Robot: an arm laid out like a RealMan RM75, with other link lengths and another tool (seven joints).
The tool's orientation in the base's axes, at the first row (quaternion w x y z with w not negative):
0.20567, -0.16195, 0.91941, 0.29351
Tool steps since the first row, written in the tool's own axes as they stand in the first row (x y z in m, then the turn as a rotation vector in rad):
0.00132, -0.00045, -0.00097, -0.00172, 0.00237, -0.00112
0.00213, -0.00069, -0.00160, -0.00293, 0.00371, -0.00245
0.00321, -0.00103, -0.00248, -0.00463, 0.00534, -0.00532
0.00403, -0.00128, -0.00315, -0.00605, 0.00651, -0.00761
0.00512, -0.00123, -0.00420, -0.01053, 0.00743, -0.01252
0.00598, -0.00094, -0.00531, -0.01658, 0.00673, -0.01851
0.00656, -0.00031, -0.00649, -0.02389, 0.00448, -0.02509
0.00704, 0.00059, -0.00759, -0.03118, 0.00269, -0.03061
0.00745, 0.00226, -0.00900, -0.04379, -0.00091, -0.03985
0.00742, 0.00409, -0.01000, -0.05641, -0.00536, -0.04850
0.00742, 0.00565, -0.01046, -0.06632, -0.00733, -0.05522
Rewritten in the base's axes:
-0.00123, -0.00117, -0.00012, 0.00018, 0.00146, 0.00277
-0.00200, -0.00188, -0.00015, 0.00028, 0.00191, 0.00496
-0.00304, -0.00287, -0.00016, 0.00025, 0.00173, 0.00867
-0.00383, -0.00362, -0.00017, 0.00034, 0.00150, 0.01160
-0.00509, -0.00441, 0.00012, 0.00243, 0.00003, 0.01780
-0.00627, -0.00501, 0.00067, 0.00625, -0.00307, 0.02479
-0.00737, -0.00534, 0.00157, 0.01164, -0.00751, 0.03207
-0.00847, -0.00539, 0.00259, 0.01711, -0.01095, 0.03878
-0.00992, -0.00502, 0.00423, 0.02689, -0.01711, 0.04991
-0.01095, -0.00421, 0.00585, 0.03719, -0.02357, 0.06020
-0.01173, -0.00328, 0.00693, 0.04466, -0.02742, 0.06895

